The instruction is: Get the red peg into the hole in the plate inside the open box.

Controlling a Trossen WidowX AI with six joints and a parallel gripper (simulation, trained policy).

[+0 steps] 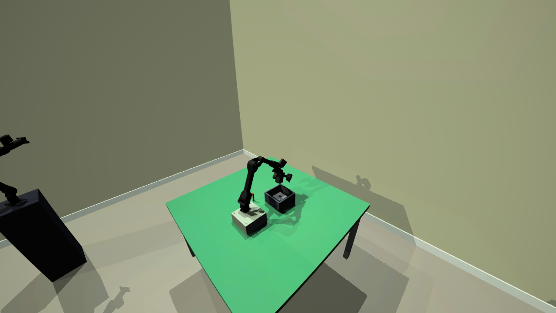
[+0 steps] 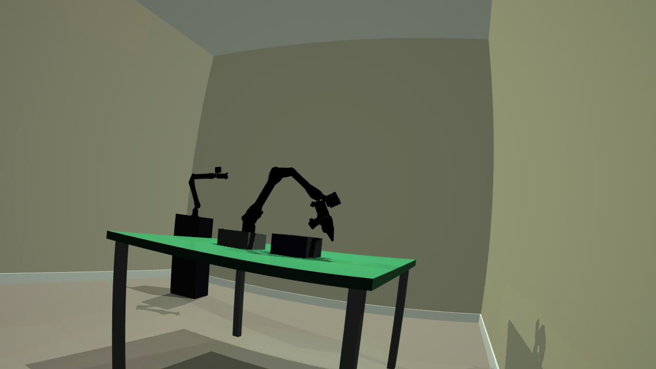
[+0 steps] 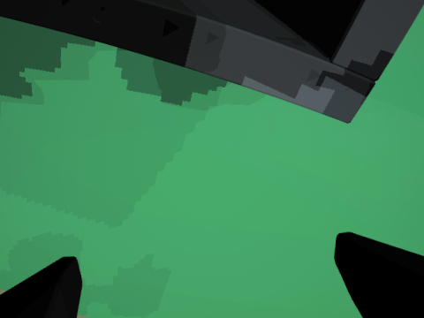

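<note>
Right now my gripper tip is 290 mm past the red peg, 150 mm to the right of it and 60 mm above it. Round my gripper tip: grey plate (170 mm behind, 50 mm to the right, 50 mm below); then dark box (170 mm behind, 70 mm below, 50 mm to the right).
</note>
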